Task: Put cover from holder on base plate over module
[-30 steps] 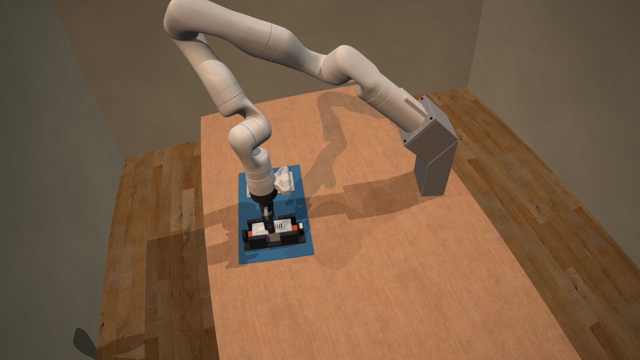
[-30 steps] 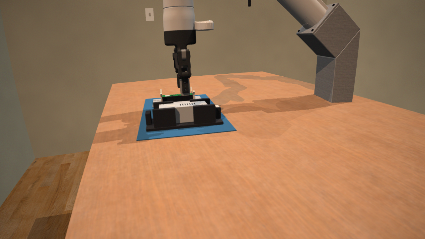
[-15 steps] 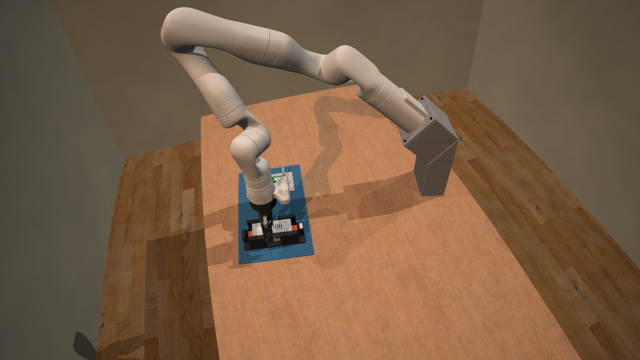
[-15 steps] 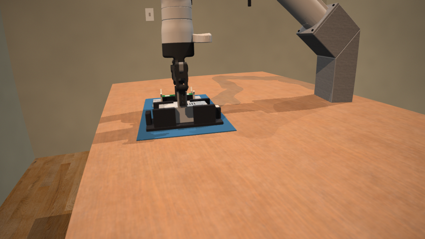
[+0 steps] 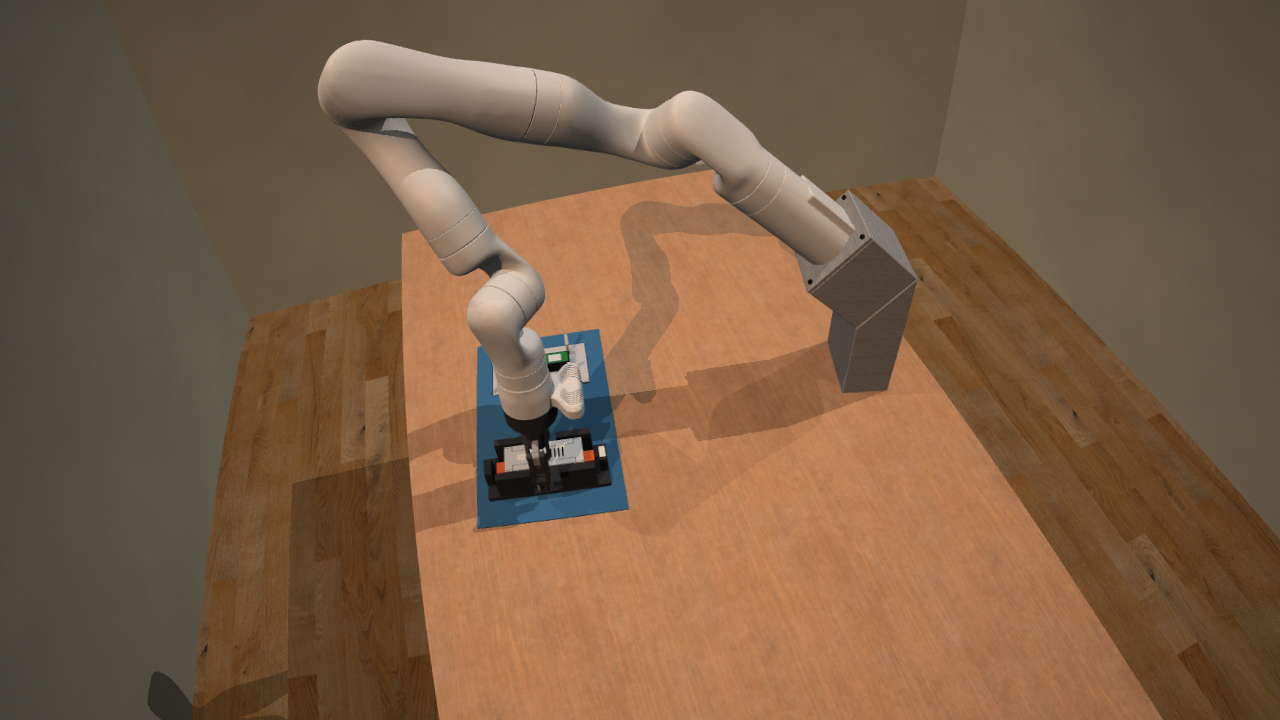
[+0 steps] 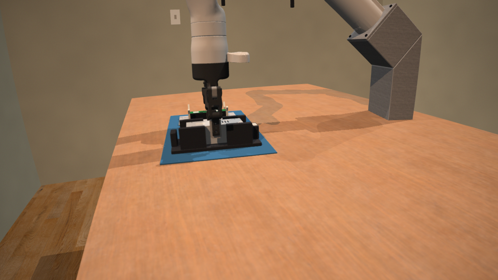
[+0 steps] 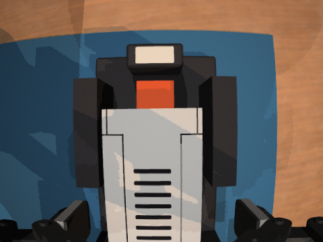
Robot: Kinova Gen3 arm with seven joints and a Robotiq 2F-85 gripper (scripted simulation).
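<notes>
The light grey cover is 10 mm below my hand.
</notes>
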